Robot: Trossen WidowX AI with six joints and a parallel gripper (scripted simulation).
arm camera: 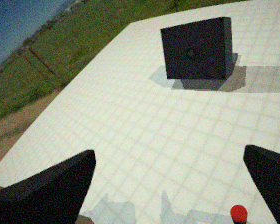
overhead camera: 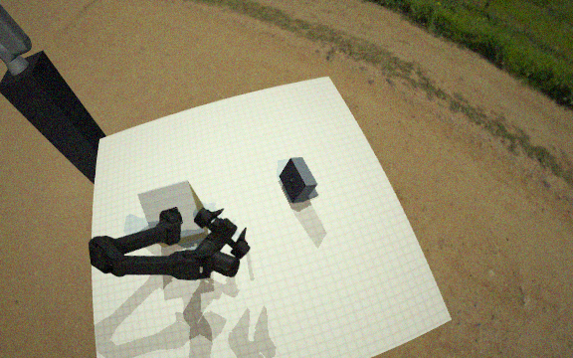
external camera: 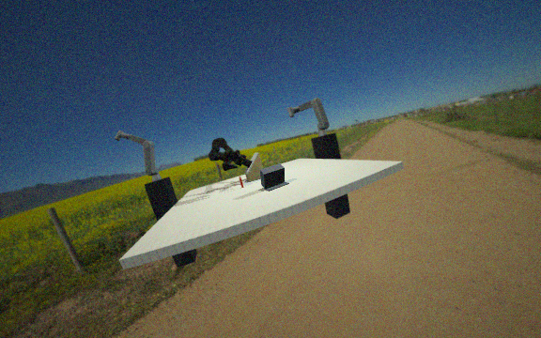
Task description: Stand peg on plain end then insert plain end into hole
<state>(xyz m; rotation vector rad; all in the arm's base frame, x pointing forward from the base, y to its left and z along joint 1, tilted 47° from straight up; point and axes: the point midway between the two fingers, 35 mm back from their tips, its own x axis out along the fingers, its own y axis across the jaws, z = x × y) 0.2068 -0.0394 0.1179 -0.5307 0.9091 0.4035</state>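
My gripper tip is now 4 cm to the left of the red peg and 11 cm above it. Round my gripper tip: sloped panel block 25 cm ahead, 13 cm to the left, 11 cm below.
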